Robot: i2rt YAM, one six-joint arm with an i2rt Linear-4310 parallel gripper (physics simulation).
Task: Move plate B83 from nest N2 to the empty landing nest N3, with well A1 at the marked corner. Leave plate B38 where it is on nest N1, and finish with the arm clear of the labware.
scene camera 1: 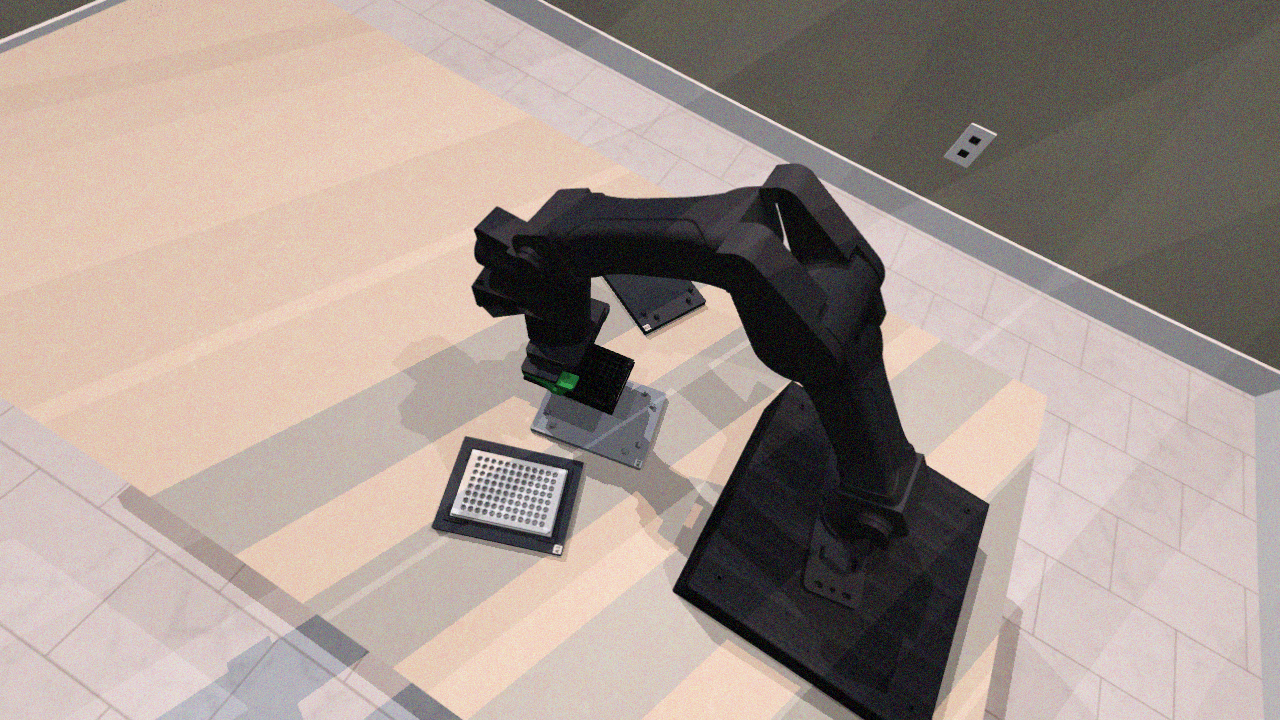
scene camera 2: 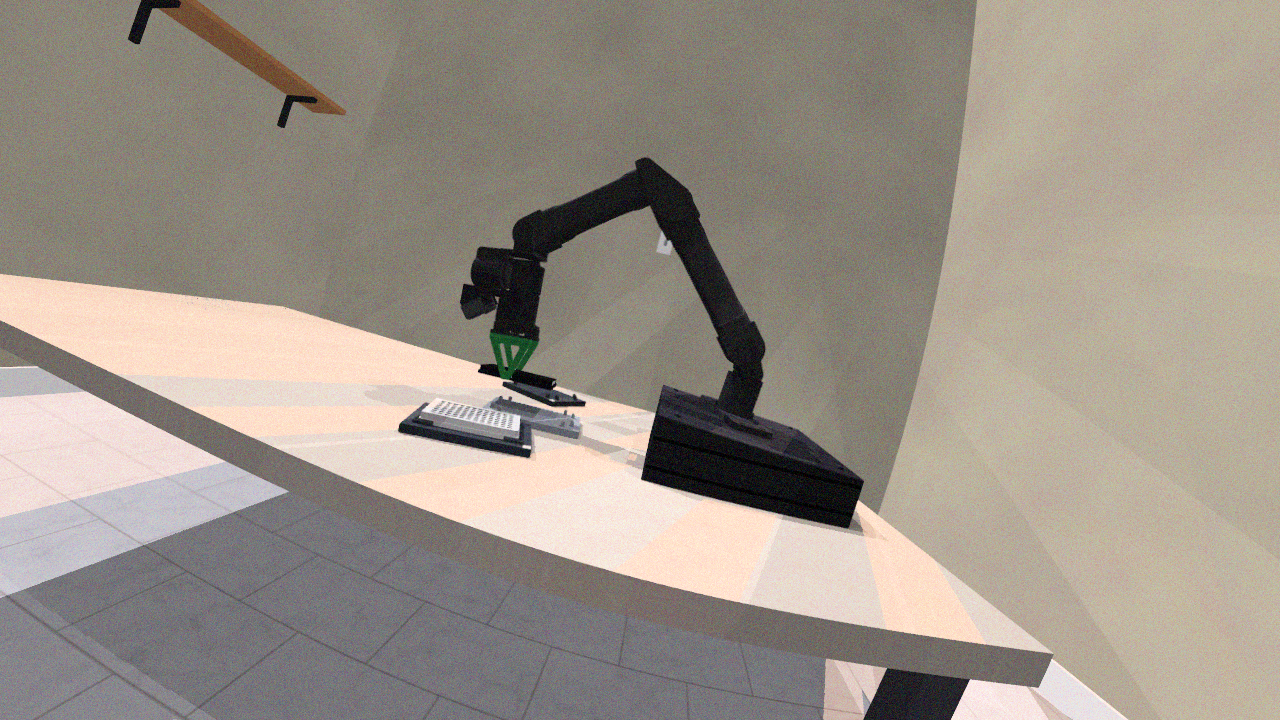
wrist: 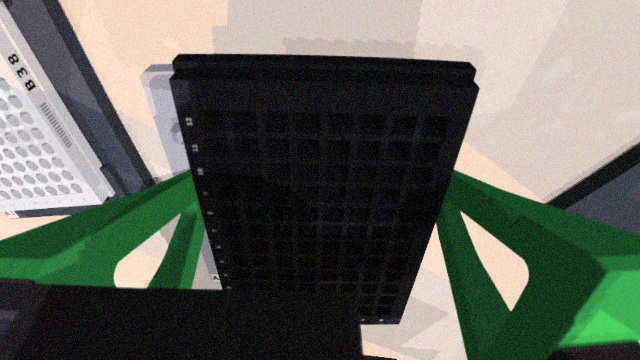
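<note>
Black plate B83 [scene camera 1: 610, 380] [scene camera 2: 534, 379] [wrist: 320, 200] is held in the air; its column numbers run along its left edge in the wrist view, 12 at the far end. My gripper [scene camera 1: 586, 374] [scene camera 2: 508, 374] [wrist: 320, 180] is shut on its two long sides with green fingers. The light grey nest [scene camera 1: 597, 436] [scene camera 2: 559, 428] [wrist: 167, 120] stands partly under the plate and bears no plate on its visible part. A dark nest [scene camera 1: 656, 300] [scene camera 2: 547, 395] [wrist: 616, 195] stands behind, partly hidden. White plate B38 [scene camera 1: 510, 492] [scene camera 2: 469, 417] [wrist: 30, 145] sits on dark nest N1 [scene camera 1: 449, 519] [scene camera 2: 465, 440]. Which nest is N2 or N3 is unreadable.
The arm's black base block [scene camera 1: 742, 573] [scene camera 2: 751, 483] stands to the right of the nests on the wooden table [scene camera 1: 268, 223] [scene camera 2: 626, 537]. A wall shelf [scene camera 2: 250, 53] hangs at the upper left in scene camera 2. The arm's shadow falls beside the nests.
</note>
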